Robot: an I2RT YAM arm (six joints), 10 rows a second.
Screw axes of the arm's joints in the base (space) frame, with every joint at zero. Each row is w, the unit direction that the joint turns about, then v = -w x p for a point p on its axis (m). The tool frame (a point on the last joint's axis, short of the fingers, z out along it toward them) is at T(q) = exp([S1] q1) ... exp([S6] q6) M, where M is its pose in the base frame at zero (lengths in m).
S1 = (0, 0, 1, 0, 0, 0)
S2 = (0, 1, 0, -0.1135, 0, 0.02)
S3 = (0, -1, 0, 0.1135, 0, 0.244)
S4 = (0, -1, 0, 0.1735, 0, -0.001)
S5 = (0, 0, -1, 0, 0.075, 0)
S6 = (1, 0, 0, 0, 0.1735, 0)
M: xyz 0.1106 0 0.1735 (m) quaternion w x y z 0.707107 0 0.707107 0
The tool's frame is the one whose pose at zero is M.
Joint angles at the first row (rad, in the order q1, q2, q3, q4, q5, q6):
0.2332 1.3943 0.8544 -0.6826 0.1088 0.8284
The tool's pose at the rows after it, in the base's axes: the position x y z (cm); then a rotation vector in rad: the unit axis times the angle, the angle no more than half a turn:
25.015 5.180 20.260 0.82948 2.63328 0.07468
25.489 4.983 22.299 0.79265 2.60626 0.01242
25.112 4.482 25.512 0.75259 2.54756 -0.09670
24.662 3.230 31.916 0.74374 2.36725 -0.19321
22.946 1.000 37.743 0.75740 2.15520 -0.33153
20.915 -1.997 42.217 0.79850 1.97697 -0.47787
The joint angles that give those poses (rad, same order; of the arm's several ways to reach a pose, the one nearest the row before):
0.2240 1.3975 0.8818 -0.6979 0.1425 0.8085
0.2194 1.3898 0.9552 -0.7637 0.1931 0.7734
0.2163 1.3454 1.0413 -0.8662 0.2881 0.7319
0.1888 1.2841 1.2188 -0.9675 0.4214 0.6798
0.1275 1.2135 1.3615 -1.0092 0.5718 0.5865
0.0094 1.1614 1.4691 -0.9972 0.6641 0.4548

